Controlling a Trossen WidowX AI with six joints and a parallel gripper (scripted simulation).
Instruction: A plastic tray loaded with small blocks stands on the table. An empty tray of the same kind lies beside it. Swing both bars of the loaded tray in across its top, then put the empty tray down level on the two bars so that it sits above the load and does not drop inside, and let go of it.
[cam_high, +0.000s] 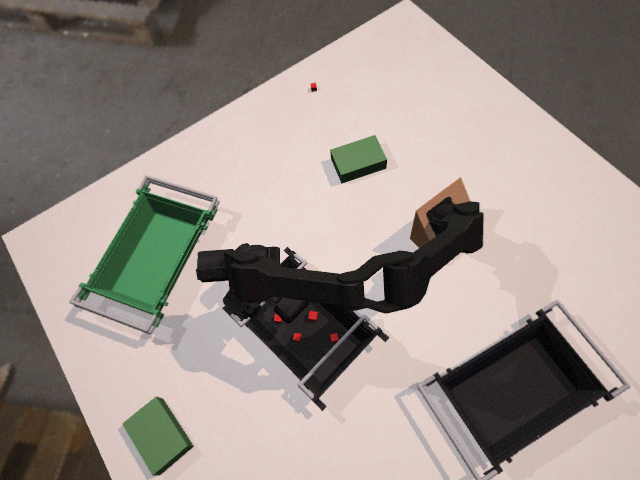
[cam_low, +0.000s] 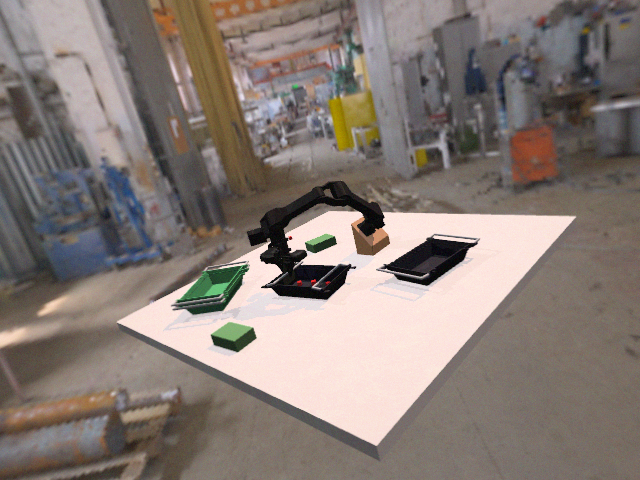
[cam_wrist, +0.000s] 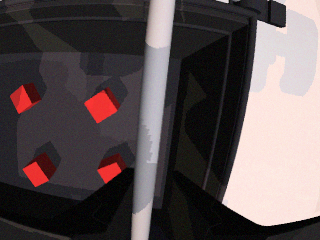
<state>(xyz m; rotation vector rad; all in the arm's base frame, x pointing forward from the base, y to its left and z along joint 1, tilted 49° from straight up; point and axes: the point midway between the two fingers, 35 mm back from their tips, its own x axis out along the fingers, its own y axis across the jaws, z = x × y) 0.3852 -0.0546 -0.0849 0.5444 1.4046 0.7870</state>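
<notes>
Right now the black tray is 27 cm behind my gripper tip, 45 cm to the left of it and 1 cm below it.
</notes>
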